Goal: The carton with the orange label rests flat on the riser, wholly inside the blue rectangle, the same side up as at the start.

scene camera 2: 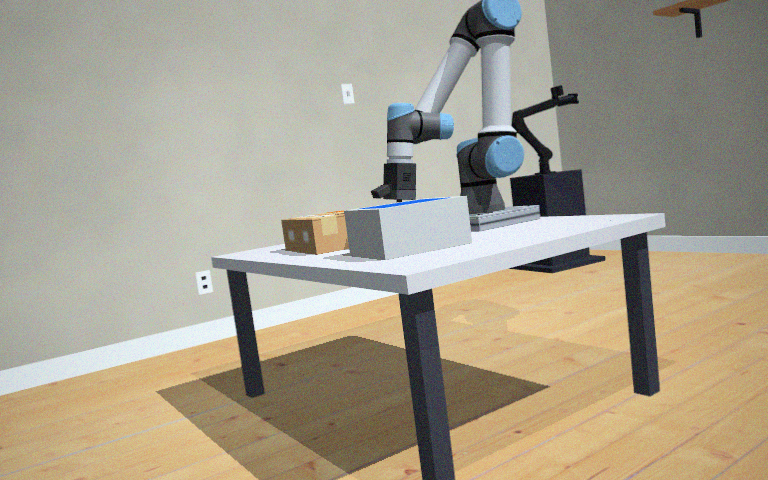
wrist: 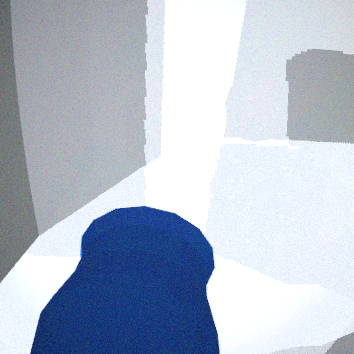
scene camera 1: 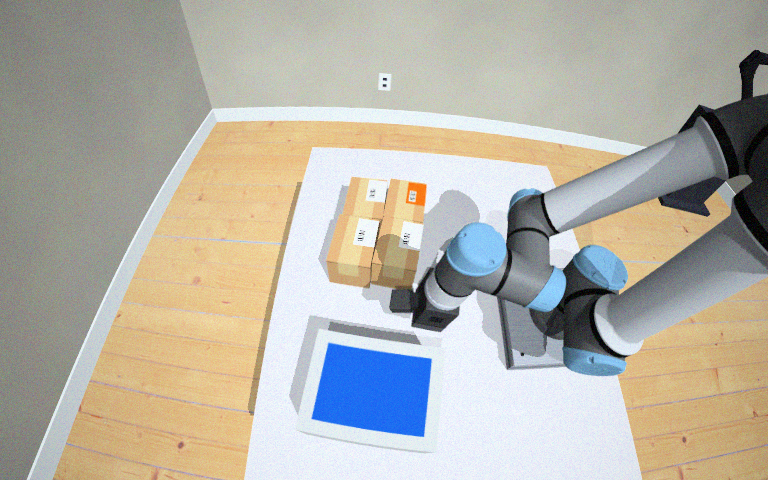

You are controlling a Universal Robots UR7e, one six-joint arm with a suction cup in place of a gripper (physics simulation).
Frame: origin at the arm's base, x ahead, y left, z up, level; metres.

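Seen in the pictures: hand, tool point: point(wrist: 145, 262); arm's base, link origin: point(scene camera 2: 481, 211) point(scene camera 1: 555, 311).
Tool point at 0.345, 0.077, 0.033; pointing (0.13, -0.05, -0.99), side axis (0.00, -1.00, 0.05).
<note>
Pixels of each thing's top centre, then the offset from my tool point to it, as dx, dy, dz.
- carton with the orange label, top centre: point(scene camera 1: 406, 198) +0.073, -0.318, +0.024
- pale grey riser, top centre: point(scene camera 1: 373, 389) point(scene camera 2: 404, 203) +0.075, +0.177, +0.042
- blue rectangle, top centre: point(scene camera 1: 373, 389) point(scene camera 2: 404, 203) +0.075, +0.177, +0.042
The carton with the orange label point(scene camera 1: 398, 198) lies flat at the back right of the carton group, label up, away from the riser. The pale grey riser point(scene camera 1: 368, 435) point(scene camera 2: 421, 229) stands nearer the front, with the blue rectangle point(scene camera 1: 370, 390) point(scene camera 2: 404, 203) bare on its top. My gripper, a dark tool with a blue suction cup point(wrist: 147, 245), points down to the right of the front cartons and behind the riser. Nothing shows on the cup in the wrist view. In scene camera 2 the cup's lower end is hidden behind the riser; in scene camera 1 the tool body hides it.
White-labelled cartons stand close around it: one at the back left point(scene camera 1: 362, 203), one at the front left point(scene camera 1: 350, 254) and one at the front right point(scene camera 1: 396, 266). The robot's base plate point(scene camera 1: 526, 345) point(scene camera 2: 504, 218) is on the right of the white table point(scene camera 1: 481, 407) point(scene camera 2: 538, 247).
</note>
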